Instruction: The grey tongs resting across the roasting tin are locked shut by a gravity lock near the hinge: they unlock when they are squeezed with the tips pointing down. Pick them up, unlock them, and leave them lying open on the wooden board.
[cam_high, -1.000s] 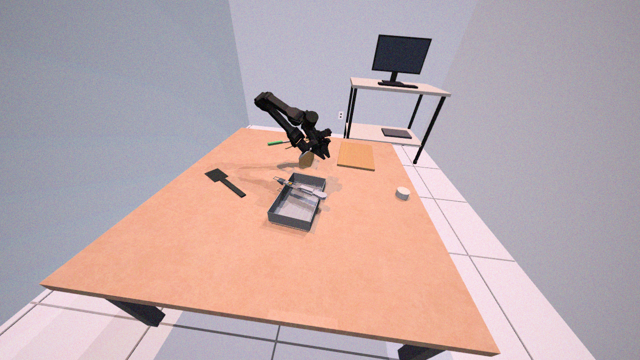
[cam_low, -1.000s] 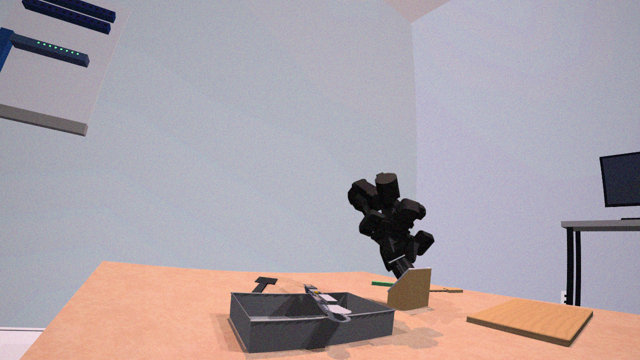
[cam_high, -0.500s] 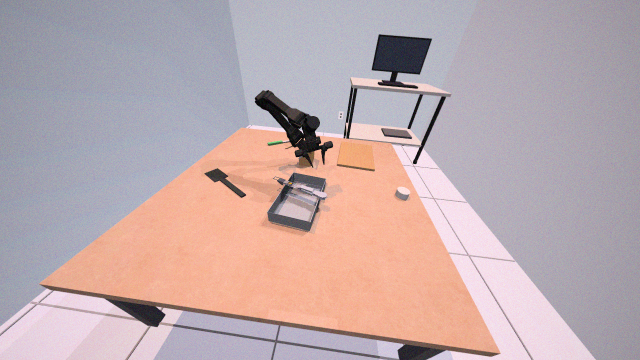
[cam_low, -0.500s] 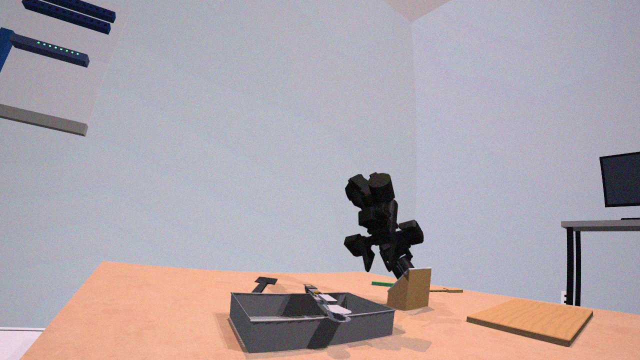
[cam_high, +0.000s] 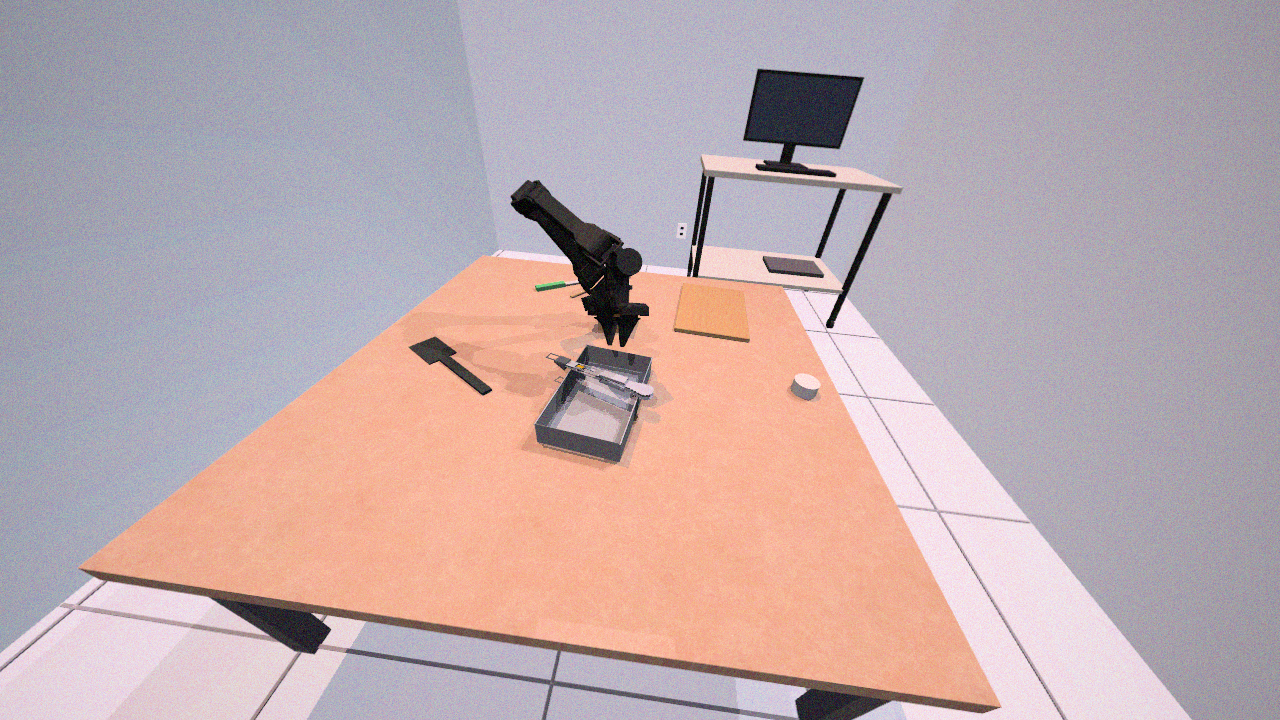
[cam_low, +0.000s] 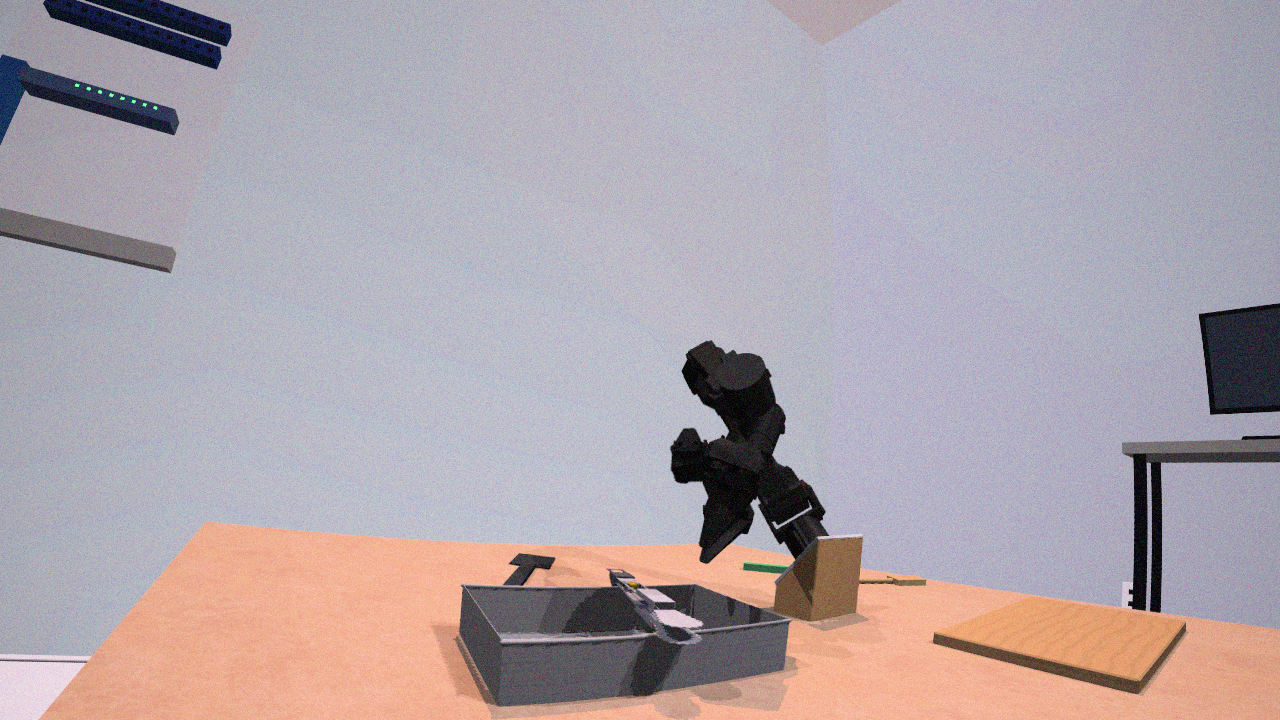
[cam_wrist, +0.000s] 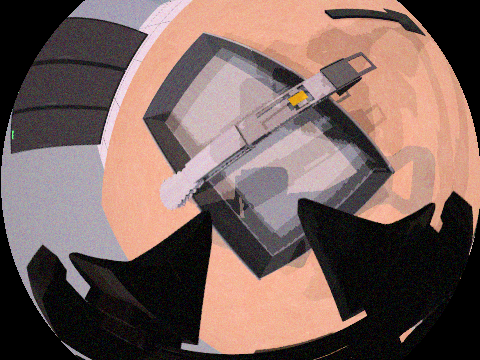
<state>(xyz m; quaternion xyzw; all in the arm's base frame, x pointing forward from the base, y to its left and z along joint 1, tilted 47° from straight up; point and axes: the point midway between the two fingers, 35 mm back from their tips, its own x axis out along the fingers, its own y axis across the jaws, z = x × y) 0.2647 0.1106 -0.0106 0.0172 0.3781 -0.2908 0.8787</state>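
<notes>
Now: the yellow lock mark 8 cm to the right of my gripper tip, 5 cm below it and 4 cm ahead of it. Round my gripper tip: small white cylinder (49 cm to the left, 12 cm behind, 10 cm below); roasting tin (9 cm below, 9 cm ahead, 1 cm to the right); black spatula (45 cm to the right, 11 cm below, 5 cm ahead).
</notes>
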